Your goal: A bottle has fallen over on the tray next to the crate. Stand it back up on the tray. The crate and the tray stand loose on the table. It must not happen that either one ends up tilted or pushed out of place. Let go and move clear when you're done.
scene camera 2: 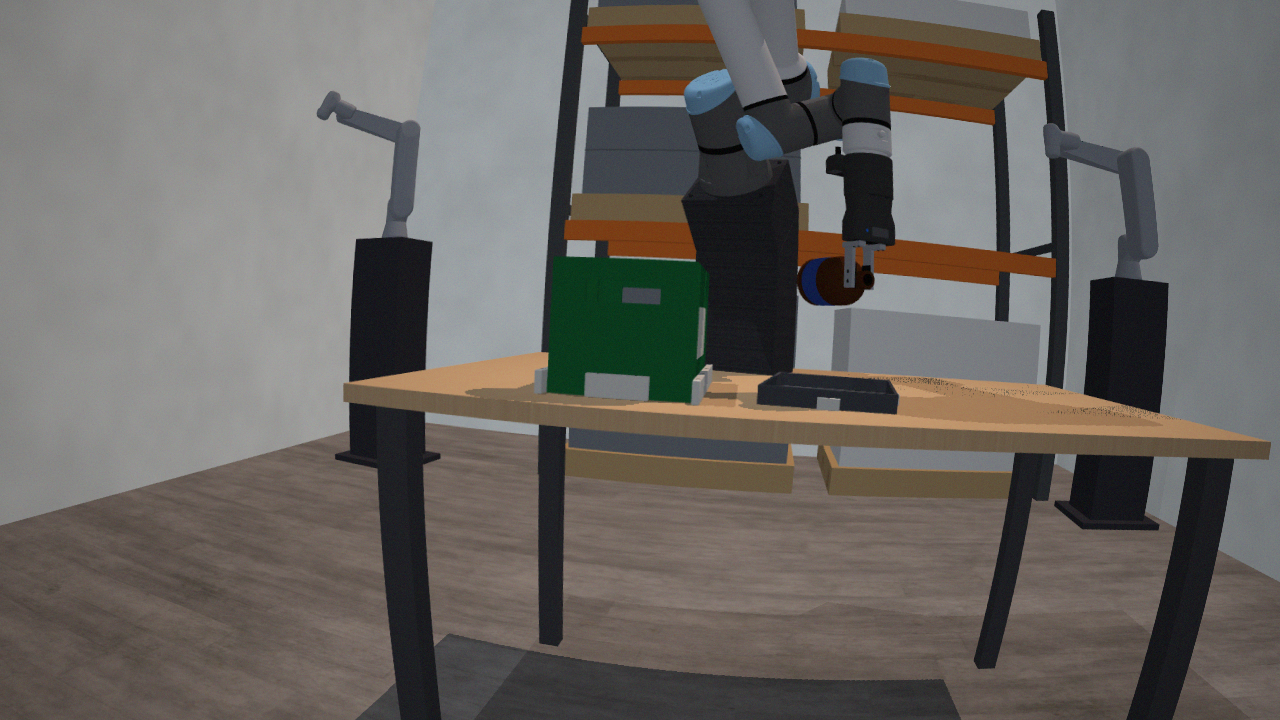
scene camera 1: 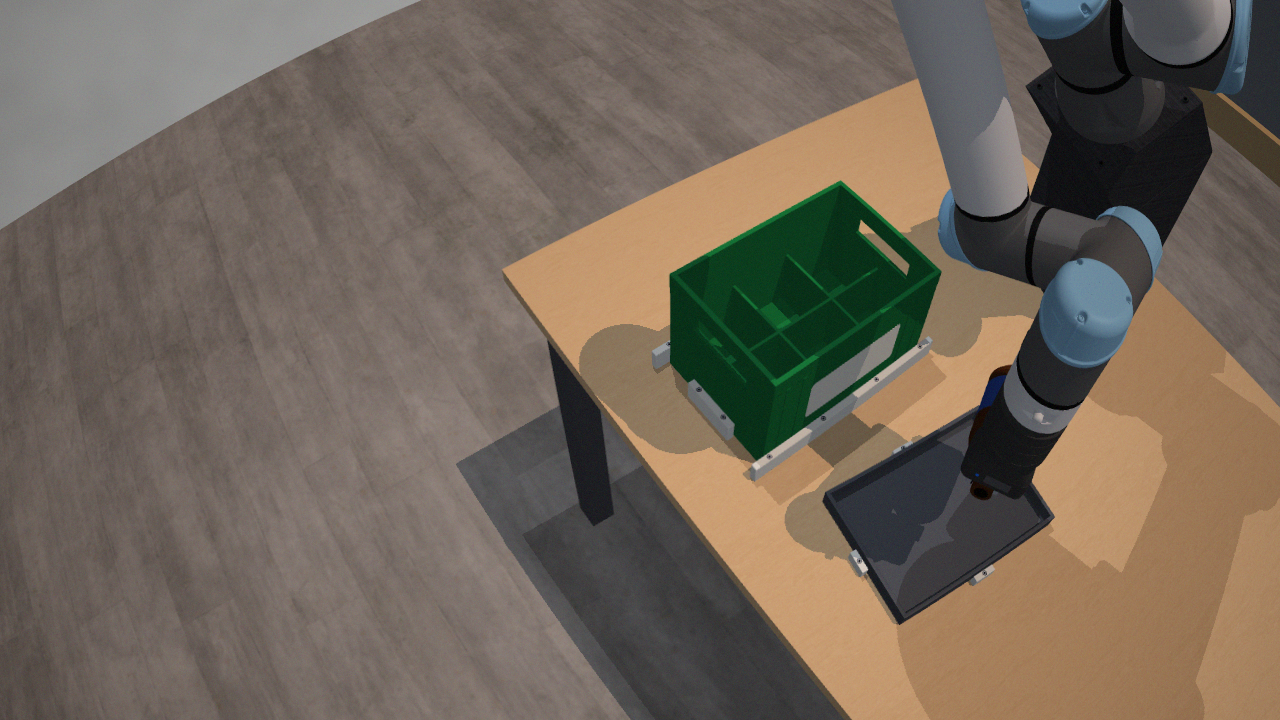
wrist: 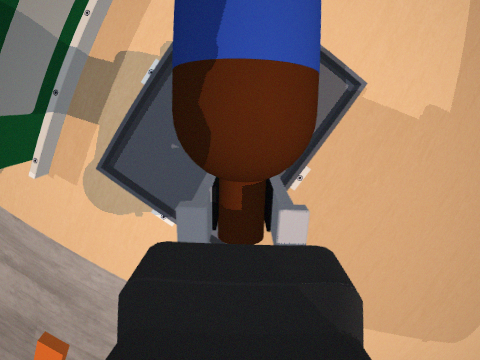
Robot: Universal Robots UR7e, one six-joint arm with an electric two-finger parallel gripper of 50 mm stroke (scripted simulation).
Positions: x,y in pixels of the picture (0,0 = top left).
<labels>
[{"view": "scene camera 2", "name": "my gripper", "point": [858,288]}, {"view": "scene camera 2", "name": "dark grey tray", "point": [860,394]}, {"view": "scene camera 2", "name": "brown bottle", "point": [820,281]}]
</labels>
